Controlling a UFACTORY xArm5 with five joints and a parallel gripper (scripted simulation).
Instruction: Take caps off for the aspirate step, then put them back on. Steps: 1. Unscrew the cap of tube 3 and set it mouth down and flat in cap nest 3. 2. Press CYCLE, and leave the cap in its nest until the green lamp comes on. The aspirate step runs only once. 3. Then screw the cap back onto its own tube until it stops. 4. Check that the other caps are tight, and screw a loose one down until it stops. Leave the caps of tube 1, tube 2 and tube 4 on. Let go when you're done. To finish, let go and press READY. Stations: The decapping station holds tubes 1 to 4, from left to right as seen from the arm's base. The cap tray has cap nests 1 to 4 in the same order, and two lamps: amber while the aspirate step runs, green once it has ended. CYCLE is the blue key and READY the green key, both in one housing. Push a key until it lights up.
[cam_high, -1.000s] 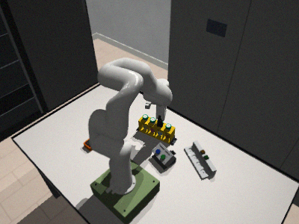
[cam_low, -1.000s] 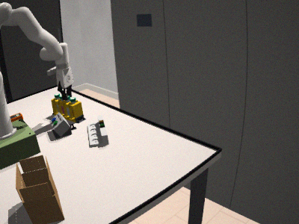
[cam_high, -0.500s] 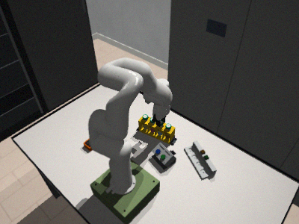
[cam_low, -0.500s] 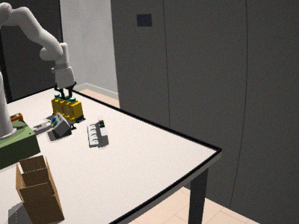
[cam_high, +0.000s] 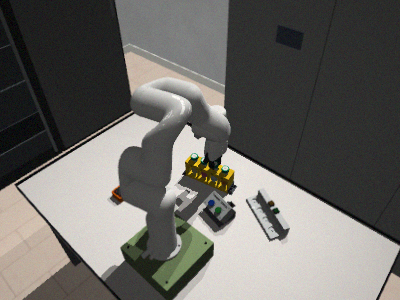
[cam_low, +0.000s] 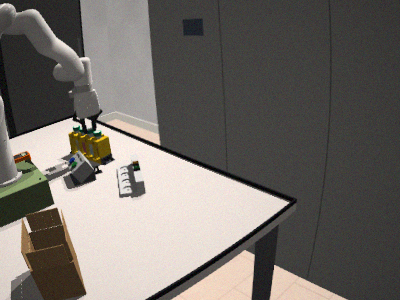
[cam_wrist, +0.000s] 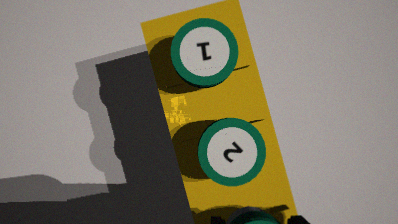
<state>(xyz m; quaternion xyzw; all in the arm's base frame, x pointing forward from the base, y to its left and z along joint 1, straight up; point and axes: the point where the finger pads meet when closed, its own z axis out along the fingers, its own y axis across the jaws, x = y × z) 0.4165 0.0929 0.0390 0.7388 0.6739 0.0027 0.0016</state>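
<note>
The blue cycle key lies 140 mm behind my hand, 90 mm to the right of it and 60 mm below it. The rest, counted from my hand: orange object 290 mm behind, 270 mm to the left, 110 mm below; then key housing 130 mm behind, 120 mm to the right, 80 mm below; then green ready key 150 mm behind, 140 mm to the right, 60 mm below.
</note>
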